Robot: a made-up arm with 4 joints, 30 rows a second.
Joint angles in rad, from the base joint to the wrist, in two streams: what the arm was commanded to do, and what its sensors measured. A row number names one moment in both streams.
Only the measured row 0 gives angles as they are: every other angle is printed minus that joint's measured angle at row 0.
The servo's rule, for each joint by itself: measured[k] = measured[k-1] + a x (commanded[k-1-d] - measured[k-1]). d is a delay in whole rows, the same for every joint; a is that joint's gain. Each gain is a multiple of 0.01, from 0.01 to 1. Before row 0 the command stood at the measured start. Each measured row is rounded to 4 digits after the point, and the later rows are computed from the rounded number. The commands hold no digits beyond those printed.
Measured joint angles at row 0:
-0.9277 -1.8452 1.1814 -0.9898
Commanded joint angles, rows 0 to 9:
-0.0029 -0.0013 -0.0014 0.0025
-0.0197 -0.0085 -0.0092 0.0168
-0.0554 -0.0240 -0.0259 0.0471
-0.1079 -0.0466 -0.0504 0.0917
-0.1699 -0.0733 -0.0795 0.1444
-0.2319 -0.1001 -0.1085 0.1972
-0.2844 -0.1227 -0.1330 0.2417
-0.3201 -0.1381 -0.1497 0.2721
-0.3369 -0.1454 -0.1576 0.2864
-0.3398 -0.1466 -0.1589 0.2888
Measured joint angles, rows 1 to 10:
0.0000 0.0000 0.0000 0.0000
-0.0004 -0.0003 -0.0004 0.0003
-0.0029 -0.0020 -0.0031 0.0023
-0.0097 -0.0066 -0.0102 0.0077
-0.0225 -0.0150 -0.0227 0.0178
-0.0417 -0.0272 -0.0403 0.0330
-0.0664 -0.0425 -0.0614 0.0527
-0.0947 -0.0593 -0.0836 0.0754
-0.1240 -0.0758 -0.1041 0.0990
-0.1517 -0.0904 -0.1207 0.1215
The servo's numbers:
d 1
a 0.13 0.21 0.31 0.12

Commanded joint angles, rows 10 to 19:
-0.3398 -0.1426 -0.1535 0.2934
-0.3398 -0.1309 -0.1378 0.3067
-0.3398 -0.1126 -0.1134 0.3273
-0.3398 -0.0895 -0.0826 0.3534
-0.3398 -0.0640 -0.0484 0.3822
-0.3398 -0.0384 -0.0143 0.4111
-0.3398 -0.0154 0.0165 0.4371
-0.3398 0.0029 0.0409 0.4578
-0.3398 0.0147 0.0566 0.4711
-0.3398 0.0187 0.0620 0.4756
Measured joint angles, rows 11 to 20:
-0.1762 -0.1022 -0.1325 0.1416
-0.1975 -0.1107 -0.1390 0.1598
-0.2160 -0.1149 -0.1386 0.1774
-0.2321 -0.1144 -0.1308 0.1954
-0.2461 -0.1092 -0.1159 0.2144
-0.2583 -0.0997 -0.0950 0.2345
-0.2689 -0.0868 -0.0700 0.2557
-0.2781 -0.0718 -0.0432 0.2775
-0.2861 -0.0561 -0.0171 0.2991
-0.2931 -0.0412 0.0057 0.3197

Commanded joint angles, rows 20 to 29:
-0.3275 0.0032 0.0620 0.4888
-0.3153 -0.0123 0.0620 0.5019
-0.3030 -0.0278 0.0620 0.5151
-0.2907 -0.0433 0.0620 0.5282
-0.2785 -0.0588 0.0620 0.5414
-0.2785 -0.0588 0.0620 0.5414
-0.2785 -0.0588 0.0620 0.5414
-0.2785 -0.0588 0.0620 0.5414
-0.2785 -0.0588 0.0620 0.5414
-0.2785 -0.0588 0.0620 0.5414
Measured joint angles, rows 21 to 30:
-0.2992 -0.0286 0.0232 0.3384
-0.3029 -0.0219 0.0352 0.3564
-0.3045 -0.0199 0.0435 0.3739
-0.3043 -0.0216 0.0492 0.3908
-0.3025 -0.0262 0.0532 0.4073
-0.2994 -0.0330 0.0559 0.4234
-0.2967 -0.0384 0.0578 0.4376
-0.2943 -0.0427 0.0591 0.4501
-0.2922 -0.0461 0.0600 0.4611
-0.2904 -0.0488 0.0606 0.4707

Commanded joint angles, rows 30 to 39:
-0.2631 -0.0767 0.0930 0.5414
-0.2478 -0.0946 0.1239 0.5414
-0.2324 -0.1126 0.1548 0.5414
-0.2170 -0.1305 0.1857 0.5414
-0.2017 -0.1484 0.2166 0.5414
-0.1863 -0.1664 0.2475 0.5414
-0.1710 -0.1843 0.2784 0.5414
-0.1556 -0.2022 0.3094 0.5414
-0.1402 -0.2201 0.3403 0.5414
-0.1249 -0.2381 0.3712 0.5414
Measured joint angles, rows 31 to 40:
-0.2889 -0.0509 0.0610 0.4792
-0.2855 -0.0563 0.0709 0.4867
-0.2806 -0.0643 0.0873 0.4933
-0.2743 -0.0744 0.1082 0.4991
-0.2669 -0.0862 0.1322 0.5042
-0.2584 -0.0993 0.1584 0.5087
-0.2490 -0.1134 0.1860 0.5126
-0.2389 -0.1283 0.2146 0.5161
-0.2281 -0.1438 0.2440 0.5191
-0.2167 -0.1598 0.2739 0.5218

